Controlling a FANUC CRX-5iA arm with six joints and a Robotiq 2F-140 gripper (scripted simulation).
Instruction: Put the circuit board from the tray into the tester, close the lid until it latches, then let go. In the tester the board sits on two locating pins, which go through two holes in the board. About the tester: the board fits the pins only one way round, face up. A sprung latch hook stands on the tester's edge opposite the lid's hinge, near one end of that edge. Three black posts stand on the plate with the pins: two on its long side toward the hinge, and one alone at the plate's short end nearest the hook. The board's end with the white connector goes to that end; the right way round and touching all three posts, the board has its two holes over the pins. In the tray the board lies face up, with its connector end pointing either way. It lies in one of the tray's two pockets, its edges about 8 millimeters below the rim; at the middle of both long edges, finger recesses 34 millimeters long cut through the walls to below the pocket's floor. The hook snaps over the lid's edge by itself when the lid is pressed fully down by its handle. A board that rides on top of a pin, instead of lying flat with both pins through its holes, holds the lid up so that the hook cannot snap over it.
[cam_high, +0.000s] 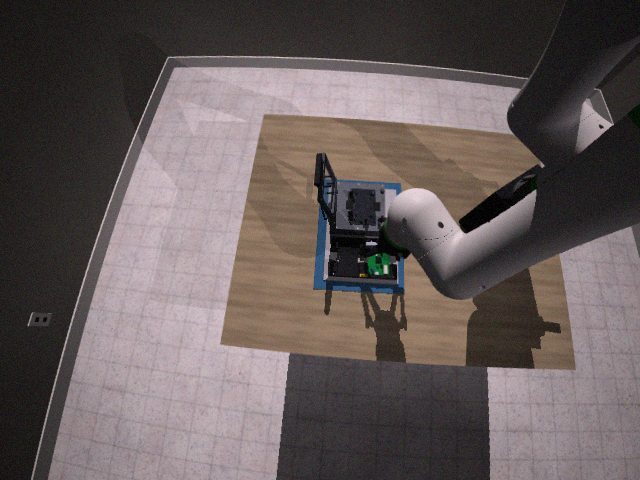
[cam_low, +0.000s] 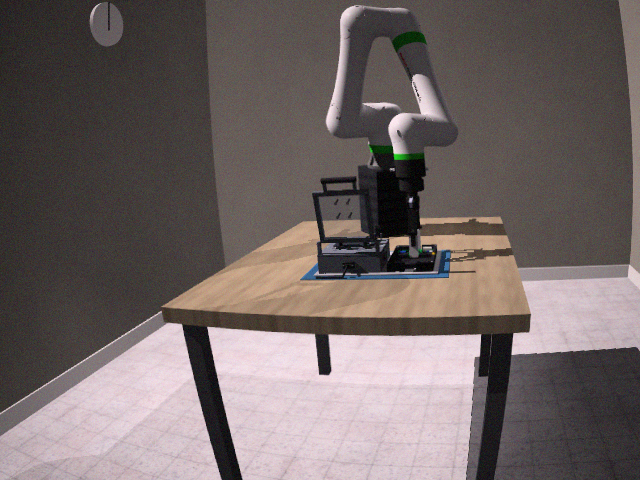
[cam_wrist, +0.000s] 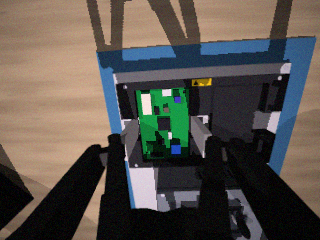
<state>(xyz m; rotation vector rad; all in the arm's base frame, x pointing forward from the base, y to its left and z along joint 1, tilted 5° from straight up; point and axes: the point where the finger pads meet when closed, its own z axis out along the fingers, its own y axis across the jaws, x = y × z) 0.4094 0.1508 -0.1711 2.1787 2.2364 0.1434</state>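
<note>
The green circuit board is 20 mm below my hand. Round my hand: lid (190 mm ahead, 160 mm to the right, 140 mm above); tester (100 mm ahead, 130 mm to the right, 70 mm above).
</note>
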